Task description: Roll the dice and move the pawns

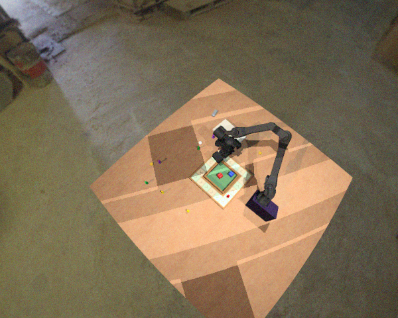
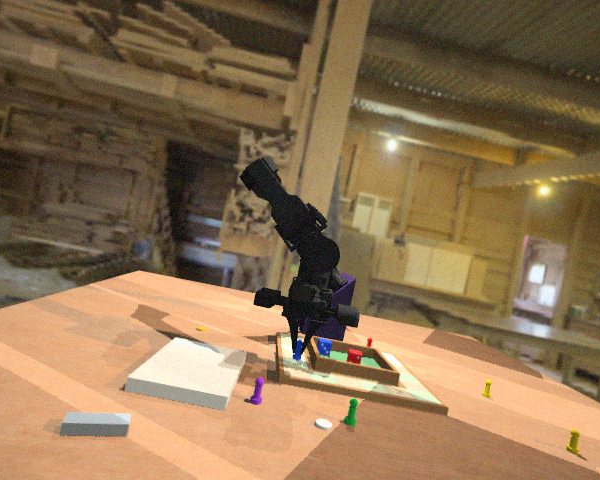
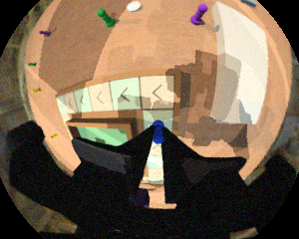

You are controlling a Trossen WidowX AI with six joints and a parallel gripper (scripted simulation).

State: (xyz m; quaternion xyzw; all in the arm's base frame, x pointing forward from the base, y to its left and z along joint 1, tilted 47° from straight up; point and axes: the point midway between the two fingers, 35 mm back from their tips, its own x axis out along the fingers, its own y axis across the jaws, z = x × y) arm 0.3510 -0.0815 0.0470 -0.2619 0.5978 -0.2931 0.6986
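Now: the blue pawn 10 mm above my gripper tip. Round my gripper tip: white disc 190 mm ahead, 40 mm to the left, 30 mm below; green tray 80 mm behind, 110 mm to the left, 20 mm below; white flat block 110 mm ahead, 150 mm to the right, 20 mm below.
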